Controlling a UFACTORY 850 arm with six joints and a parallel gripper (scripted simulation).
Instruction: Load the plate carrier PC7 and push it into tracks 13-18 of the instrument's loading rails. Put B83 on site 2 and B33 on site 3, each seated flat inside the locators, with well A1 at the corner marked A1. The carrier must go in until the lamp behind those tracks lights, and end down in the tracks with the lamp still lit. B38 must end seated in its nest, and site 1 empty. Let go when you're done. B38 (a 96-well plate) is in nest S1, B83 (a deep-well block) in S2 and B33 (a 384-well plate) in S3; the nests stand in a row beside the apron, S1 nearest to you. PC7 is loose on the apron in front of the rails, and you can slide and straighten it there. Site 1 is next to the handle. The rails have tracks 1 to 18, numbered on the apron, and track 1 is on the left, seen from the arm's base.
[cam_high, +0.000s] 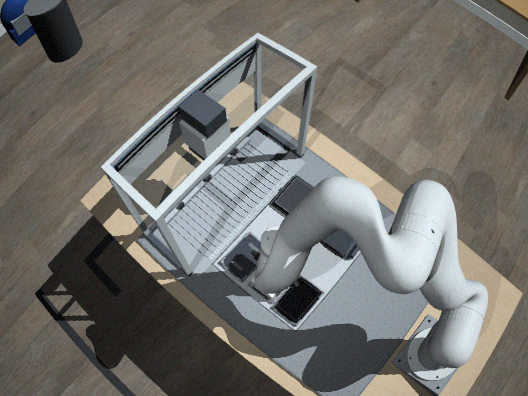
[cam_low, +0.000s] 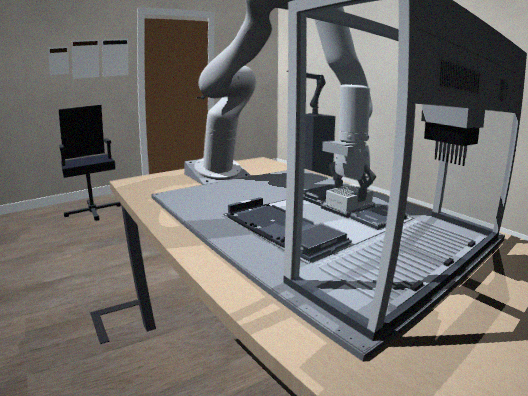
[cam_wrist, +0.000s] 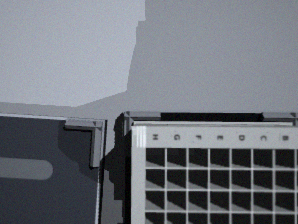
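My hand is 40 mm above the nest S2. The rest, counted from my hand: plate carrier PC7: 30 mm ahead, 260 mm to the right, 30 mm below; then black plate B38: 110 mm behind, 20 mm below; then nest S3: 110 mm ahead, 10 mm to the left, 40 mm below.
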